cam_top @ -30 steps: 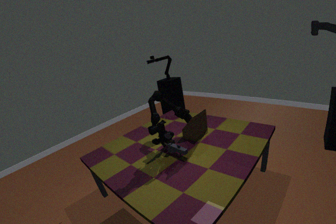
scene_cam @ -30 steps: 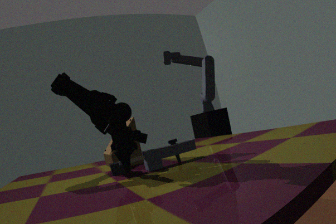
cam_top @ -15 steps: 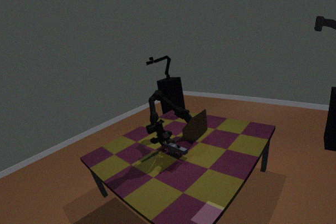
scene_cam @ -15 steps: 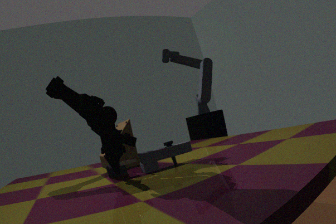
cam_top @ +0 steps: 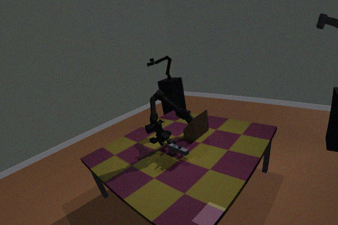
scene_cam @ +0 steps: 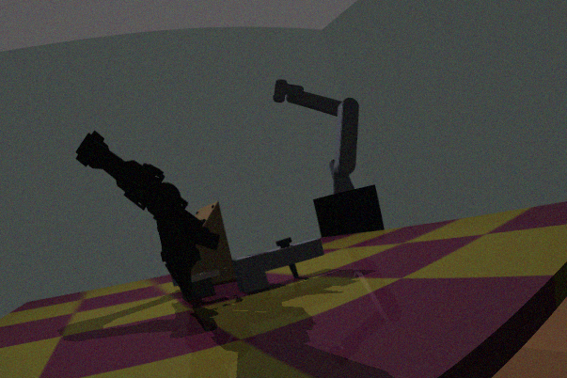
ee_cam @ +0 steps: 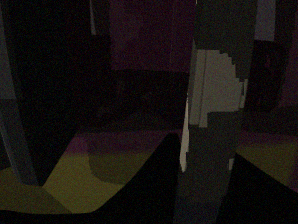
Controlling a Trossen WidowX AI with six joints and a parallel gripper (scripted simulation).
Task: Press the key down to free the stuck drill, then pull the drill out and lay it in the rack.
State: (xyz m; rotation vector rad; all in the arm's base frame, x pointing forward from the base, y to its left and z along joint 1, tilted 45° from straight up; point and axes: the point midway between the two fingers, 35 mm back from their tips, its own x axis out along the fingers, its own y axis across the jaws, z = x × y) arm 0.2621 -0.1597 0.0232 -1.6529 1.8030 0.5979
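My gripper tip is 7 cm past the dark box and 4 cm to the right of it. Also, from my gripper tip: dark key (22 cm to the left, 4 cm above, 3 cm ahead).
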